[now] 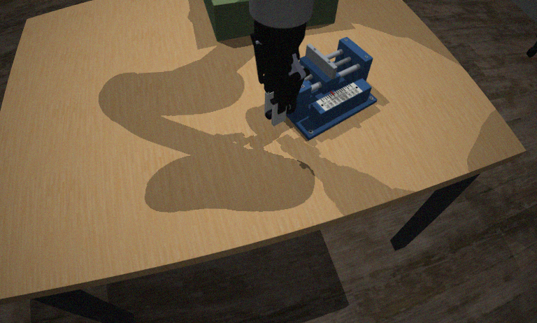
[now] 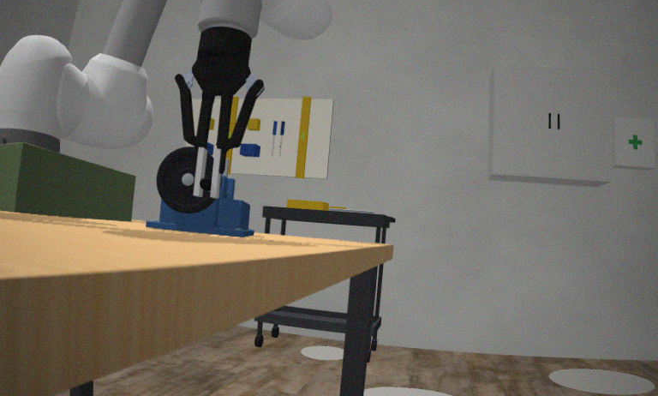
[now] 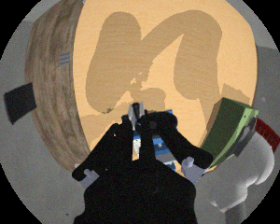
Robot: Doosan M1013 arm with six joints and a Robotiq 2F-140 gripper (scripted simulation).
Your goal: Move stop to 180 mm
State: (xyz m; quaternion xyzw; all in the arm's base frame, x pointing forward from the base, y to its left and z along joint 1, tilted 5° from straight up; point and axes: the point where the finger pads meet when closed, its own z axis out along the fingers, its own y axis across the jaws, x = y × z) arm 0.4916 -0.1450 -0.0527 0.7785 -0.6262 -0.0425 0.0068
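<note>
Now: hand 2 cm to the right of the handwheel, 1 cm past it and 1 cm above it. From my hand the other things lie so: stop plate: 13 cm to the left, 5 cm behind, 1 cm above.
</note>
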